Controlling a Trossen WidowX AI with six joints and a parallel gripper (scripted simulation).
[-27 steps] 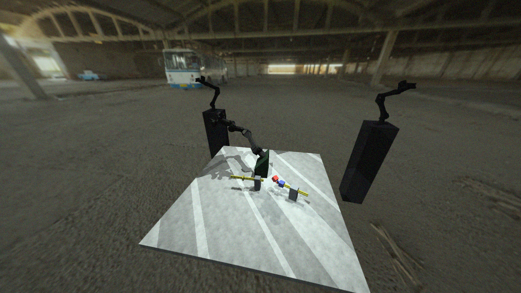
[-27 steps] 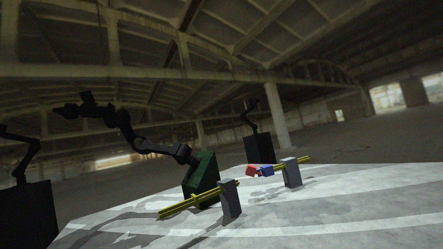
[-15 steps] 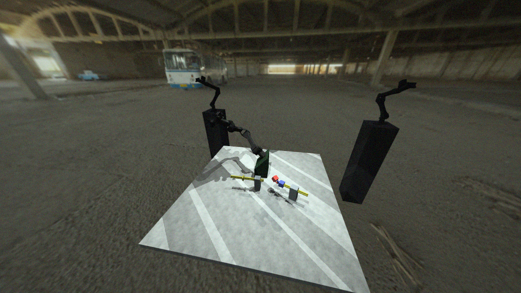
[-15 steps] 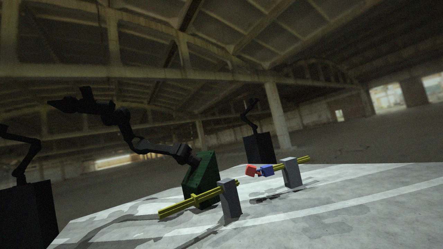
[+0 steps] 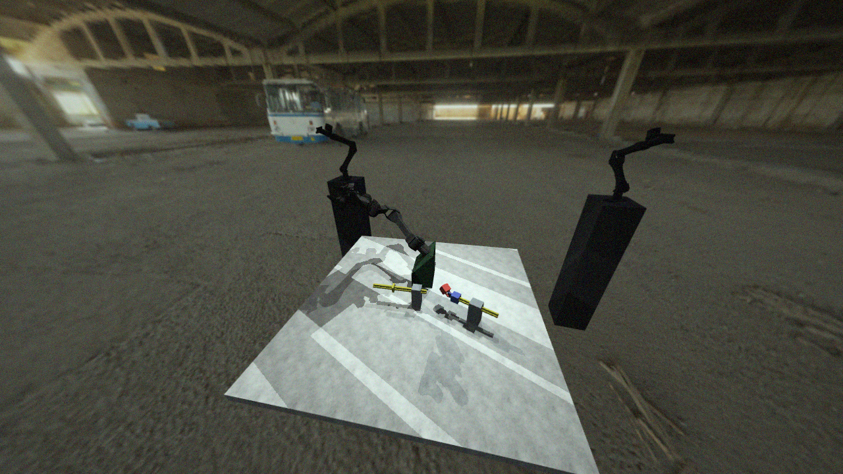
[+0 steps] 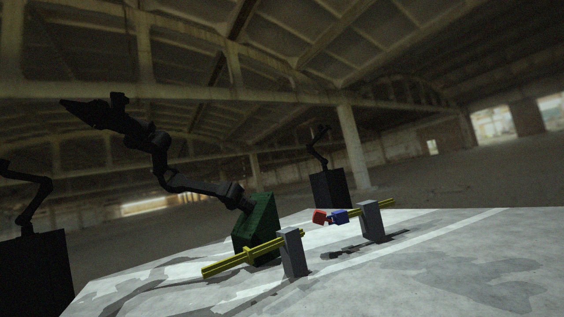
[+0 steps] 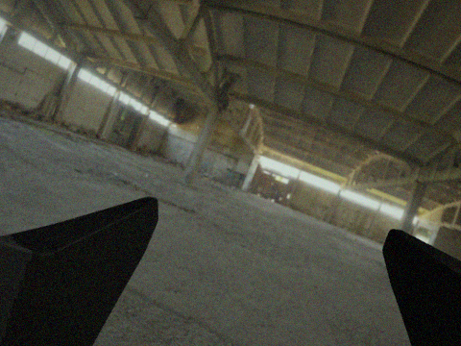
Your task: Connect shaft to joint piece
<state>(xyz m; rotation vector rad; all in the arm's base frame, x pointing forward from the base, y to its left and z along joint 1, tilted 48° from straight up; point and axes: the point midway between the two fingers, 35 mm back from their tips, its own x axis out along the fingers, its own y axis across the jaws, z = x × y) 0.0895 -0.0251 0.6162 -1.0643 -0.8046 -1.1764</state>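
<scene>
The red joint piece lies 66 cm to the left of my gripper tip, 47 cm below it and 9 cm ahead of it.
</scene>
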